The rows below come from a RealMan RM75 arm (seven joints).
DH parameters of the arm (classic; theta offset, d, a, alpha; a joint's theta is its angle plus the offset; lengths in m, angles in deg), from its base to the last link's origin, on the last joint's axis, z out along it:
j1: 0 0.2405 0 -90
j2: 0 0 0 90
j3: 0 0.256 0 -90
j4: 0 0 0 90
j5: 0 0.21 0 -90
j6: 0 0 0 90
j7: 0 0.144 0 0
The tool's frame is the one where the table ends.
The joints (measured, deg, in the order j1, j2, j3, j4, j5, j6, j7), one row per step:
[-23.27 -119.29 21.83 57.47 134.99 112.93 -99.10]
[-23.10 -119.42 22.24 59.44 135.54 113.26 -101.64]
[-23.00 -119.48 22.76 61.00 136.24 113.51 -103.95]
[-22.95 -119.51 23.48 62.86 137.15 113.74 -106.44]
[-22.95 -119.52 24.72 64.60 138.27 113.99 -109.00]
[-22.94 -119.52 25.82 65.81 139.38 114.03 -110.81]
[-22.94 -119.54 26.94 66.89 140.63 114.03 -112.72]
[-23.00 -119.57 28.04 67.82 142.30 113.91 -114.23]
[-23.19 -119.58 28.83 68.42 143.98 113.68 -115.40]
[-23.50 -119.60 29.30 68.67 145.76 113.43 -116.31]
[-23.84 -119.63 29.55 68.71 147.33 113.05 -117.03]
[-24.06 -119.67 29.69 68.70 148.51 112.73 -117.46]
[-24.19 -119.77 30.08 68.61 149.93 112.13 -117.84]
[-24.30 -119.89 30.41 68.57 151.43 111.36 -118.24]
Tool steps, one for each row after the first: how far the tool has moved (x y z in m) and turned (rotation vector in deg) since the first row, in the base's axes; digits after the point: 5 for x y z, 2 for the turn. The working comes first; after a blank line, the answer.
Tool pose at each row, in the base's axes (x y z in m, rotation vector in deg; the steps are taken from these numbers as rounded here):
[-0.30612 0.25854 0.06991 -155.31 -65.54 -30.14]
[-0.30576 0.25816 0.07362 -154.42 -67.94 -28.18]
[-0.30558 0.25785 0.07631 -153.70 -70.31 -26.15]
[-0.30516 0.25797 0.07960 -152.89 -72.64 -23.47]
[-0.30421 0.25821 0.08164 -152.45 -75.05 -20.19]
[-0.30406 0.25834 0.08259 -152.07 -76.85 -17.24]
[-0.30414 0.25834 0.08303 -151.51 -78.93 -14.20]
[-0.30502 0.25829 0.08301 -150.95 -80.72 -10.66]
[-0.30619 0.25873 0.08293 -150.27 -82.19 -7.52]
[-0.30773 0.25922 0.08248 -149.56 -83.63 -4.73]
[-0.30933 0.26006 0.08192 -148.76 -84.84 -2.50]
[-0.31080 0.26046 0.08143 -148.14 -85.67 -0.88]
[-0.31312 0.26061 0.08005 -147.43 -86.51 1.26]
[-0.31590 0.26088 0.07894 -146.44 -87.29 3.46]

[0.00036 -0.00038 0.00371 -0.56 1.03 1.81]
[0.00054 -0.00069 0.00640 -1.31 2.06 3.53]
[0.00096 -0.00057 0.00969 -2.10 3.52 5.31]
[0.00191 -0.00033 0.01173 -3.40 5.24 7.01]
[0.00206 -0.00020 0.01268 -4.46 6.84 8.32]
[0.00198 -0.00020 0.01312 -5.60 8.44 9.84]
[0.00110 -0.00025 0.01310 -6.76 10.40 11.24]
[-0.00007 0.00019 0.01302 -7.65 12.18 12.49]
[-0.00161 0.00068 0.01257 -8.49 13.74 13.71]
[-0.00321 0.00152 0.01201 -9.04 15.02 14.81]
[-0.00468 0.00192 0.01152 -9.42 15.96 15.61]
[-0.00700 0.00207 0.01014 -9.89 17.24 16.47]
[-0.00978 0.00234 0.00903 -10.16 18.64 17.45]

